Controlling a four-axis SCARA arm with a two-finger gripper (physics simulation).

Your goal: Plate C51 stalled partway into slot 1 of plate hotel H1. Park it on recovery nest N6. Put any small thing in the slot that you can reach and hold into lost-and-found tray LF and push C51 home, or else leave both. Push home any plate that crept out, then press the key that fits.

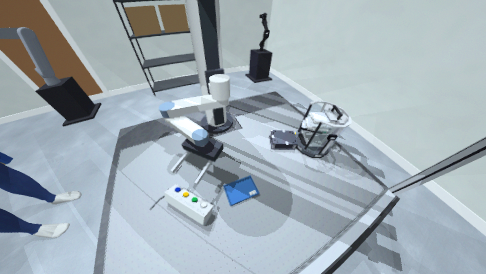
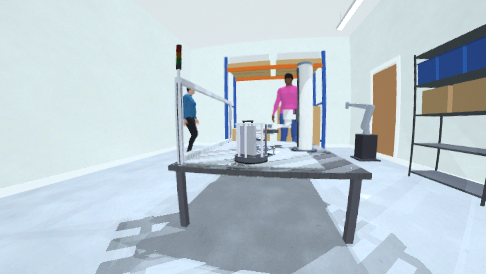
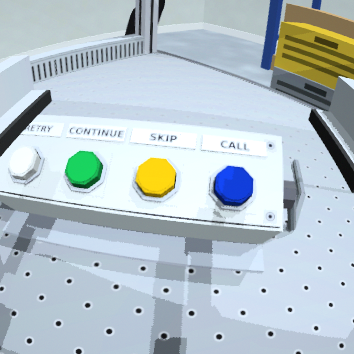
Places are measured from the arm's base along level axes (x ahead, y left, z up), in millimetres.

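Pixels of known places: gripper, fingertip midpoint: [image 1: 183,177] [image 3: 179,78]; arm's base, origin of the base link: [image 1: 217,122] [image 2: 304,150].
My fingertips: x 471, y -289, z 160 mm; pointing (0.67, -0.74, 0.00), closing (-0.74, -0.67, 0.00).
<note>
Ahead of a thing's pixels: the offset from my fingertips to its middle. "spot": to the spot under its first point. Level surfaces: height alone.
The key box {dz -105, dx +74, dy -25 mm} [image 1: 182,206] [image 3: 150,212] has a white RETRY key {dz -83, dx +117, dy +40 mm} [image 1: 203,204] [image 3: 24,164], a green CONTINUE key {dz -83, dx +79, dy +8 mm} [image 1: 194,199] [image 3: 84,169], a yellow SKIP key {dz -83, dx +40, dy -24 mm} [image 1: 186,194] [image 3: 156,177] and a blue CALL key {dz -83, dx +2, dy -56 mm} [image 1: 177,189] [image 3: 233,185]. My gripper [image 1: 185,177] [image 3: 179,78] is open and empty, its fingers wide apart near the box's blue-key end. The round plate hotel {dz +0, dx +21, dy +810 mm} [image 1: 313,136] [image 2: 251,159] stands far from it. A low dark block {dz -112, dx -75, dy +623 mm} [image 1: 283,139], perhaps the nest, is beside the hotel. A blue tray {dz -139, dx +103, dy +228 mm} [image 1: 241,190] lies near the box. Plate C51 and the slots cannot be made out.
A guard frame {spot: dz +162, dx +498, dy +949 mm} [image 1: 440,165] [image 2: 180,120] stands along one edge of the table {dz -162 mm} [image 2: 270,171]. A signal tower {dz +616, dx +513, dy +969 mm} [image 2: 178,57] tops its post. The arm's column [image 2: 304,107] rises from the table. A cable {spot: dz -146, dx -5, dy -178 mm} [image 1: 157,202] leaves the box. Two people [image 2: 287,100] [image 2: 190,117] stand beyond the table.
</note>
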